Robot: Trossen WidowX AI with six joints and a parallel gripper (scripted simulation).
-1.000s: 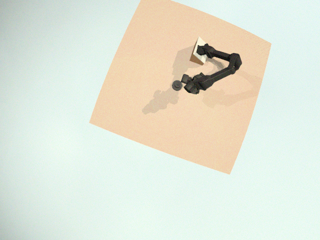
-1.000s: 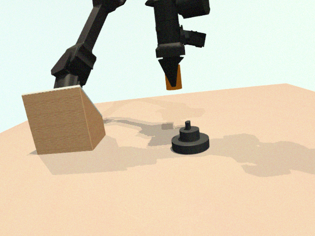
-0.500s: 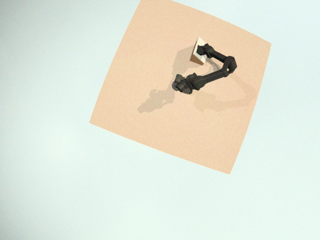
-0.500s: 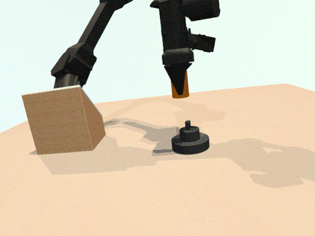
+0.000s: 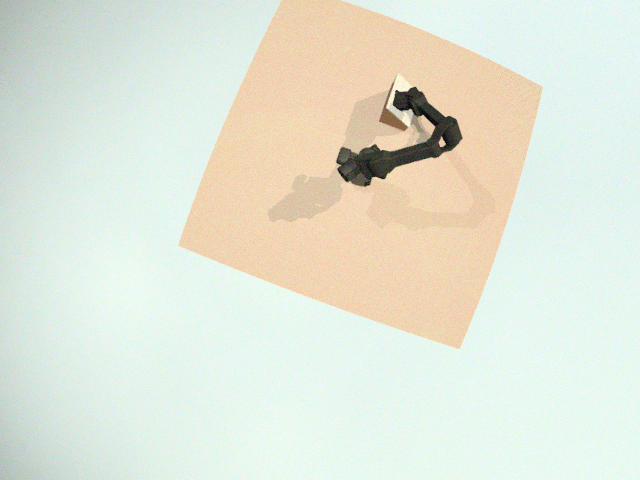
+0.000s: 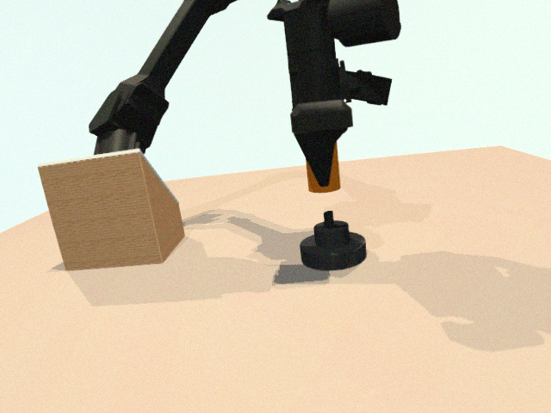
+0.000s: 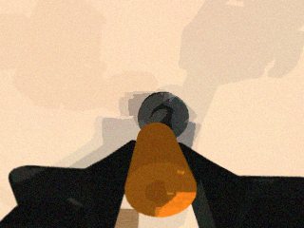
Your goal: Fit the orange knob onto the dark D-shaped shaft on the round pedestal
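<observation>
Now: the round pedestal 70 mm below my gripper tip and 10 mm to the right of it. Round my gripper tip: orange knob (20 mm above).
</observation>
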